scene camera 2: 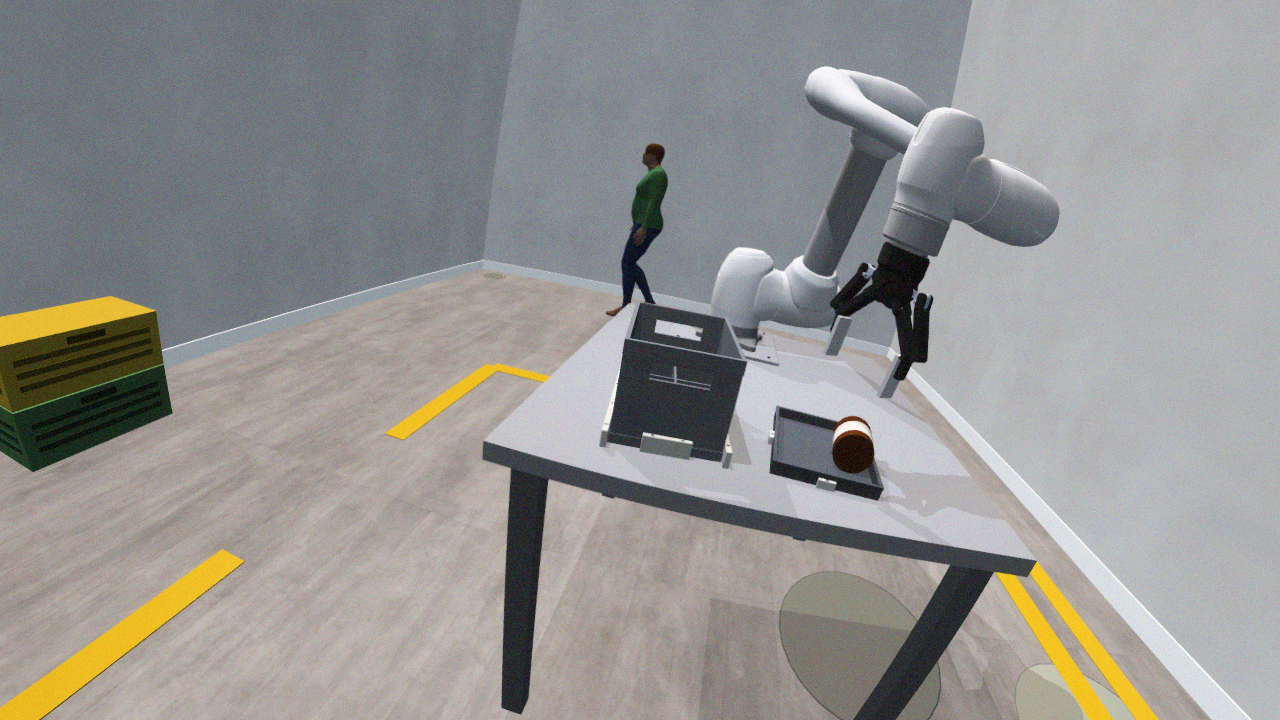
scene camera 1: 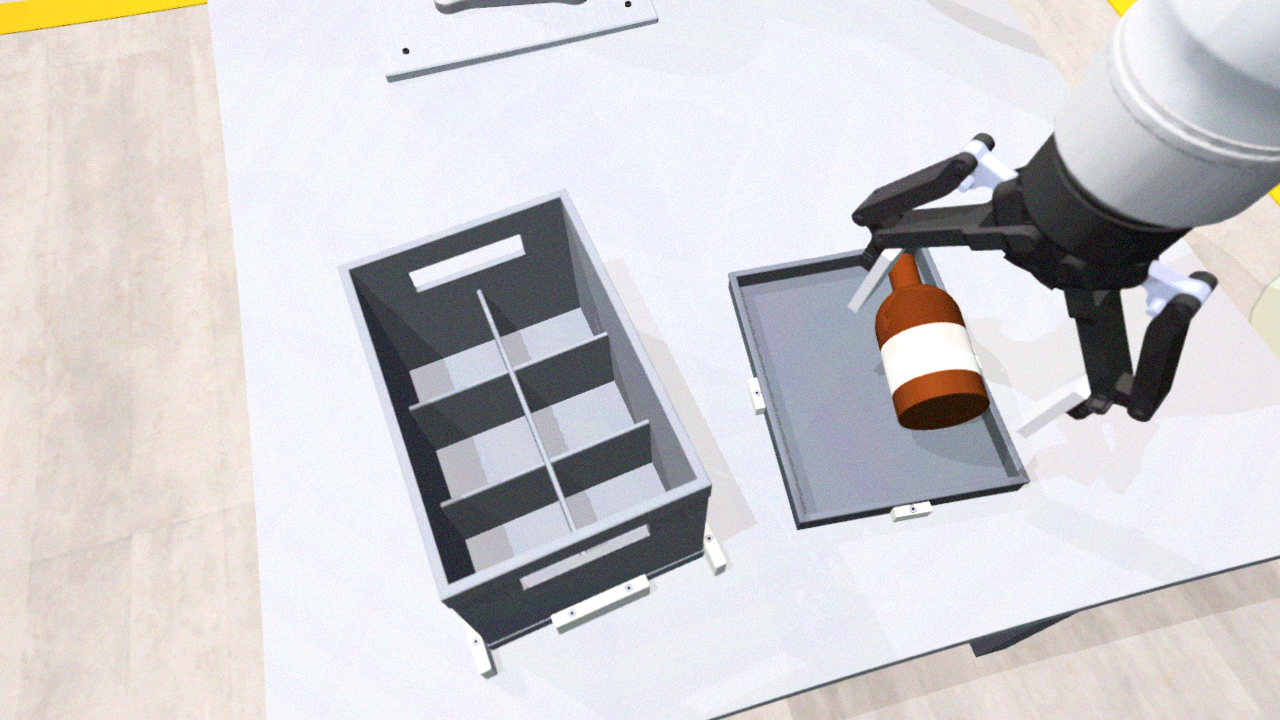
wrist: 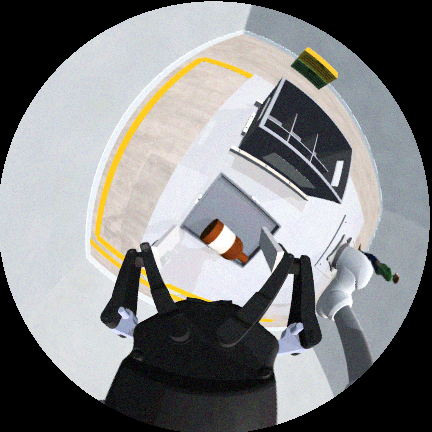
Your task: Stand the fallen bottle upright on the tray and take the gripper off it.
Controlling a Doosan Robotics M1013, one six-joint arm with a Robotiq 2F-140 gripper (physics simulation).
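Frame: origin at the arm's base, x ahead, y left, z up, level; metres.
Where they show: gripper, fingertip midpoint: (scene camera 2: 855, 374) (scene camera 1: 944, 355) (wrist: 218, 234); arm's base, link origin: (wrist: 337, 253).
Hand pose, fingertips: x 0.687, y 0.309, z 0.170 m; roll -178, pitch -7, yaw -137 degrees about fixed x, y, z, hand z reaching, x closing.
Each offset is from my fingertips to the centre of the thing.
The brown bottle {0.095 m back, 0.044 m left, 0.141 m down} (scene camera 1: 930, 353) (scene camera 2: 853, 450) (wrist: 222, 240) with a white label lies on its side at the right part of the grey tray (scene camera 1: 832, 438) (scene camera 2: 801, 440) (wrist: 220, 195). Its base faces scene camera 1's lower edge, and its neck points to the tray's far right corner, at the rim. In scene camera 2 its round base faces the camera and hides the neck. My gripper (scene camera 1: 937, 370) (scene camera 2: 859, 374) (wrist: 218, 234) is open and empty. It hangs above the bottle, apart from it, with one finger to either side in the wrist view.
A dark divided crate {0.030 m back, 0.300 m right, 0.095 m down} (scene camera 1: 680, 530) (scene camera 2: 675, 416) (wrist: 252, 140) stands left of the tray in scene camera 1, with high walls. Small white blocks sit at the edges of tray and crate. The robot's base plate (scene camera 1: 537, 28) is at the back. A person (scene camera 2: 648, 201) stands beyond the table.
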